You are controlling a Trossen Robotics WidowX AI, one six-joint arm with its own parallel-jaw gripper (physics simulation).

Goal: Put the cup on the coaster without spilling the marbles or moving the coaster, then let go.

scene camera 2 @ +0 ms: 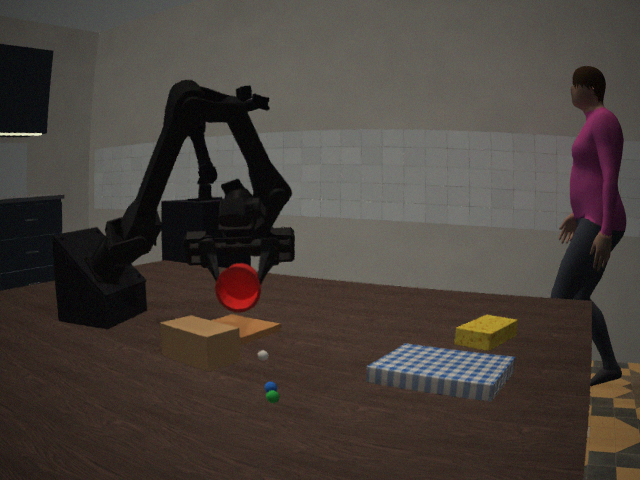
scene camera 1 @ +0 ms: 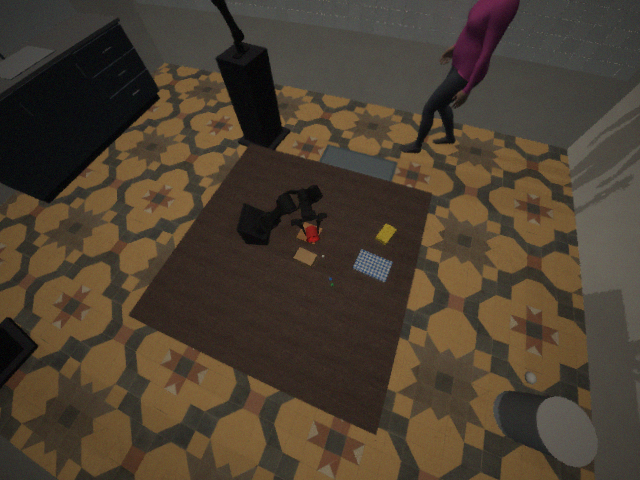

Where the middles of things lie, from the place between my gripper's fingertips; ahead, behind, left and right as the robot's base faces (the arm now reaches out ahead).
The red cup point(scene camera 2: 238, 289) is 1 cm to the left of my hand, 1 cm below it and 1 cm behind it. Round my hand: coaster point(scene camera 2: 251, 329) 9 cm below, 5 cm behind, 4 cm to the left.
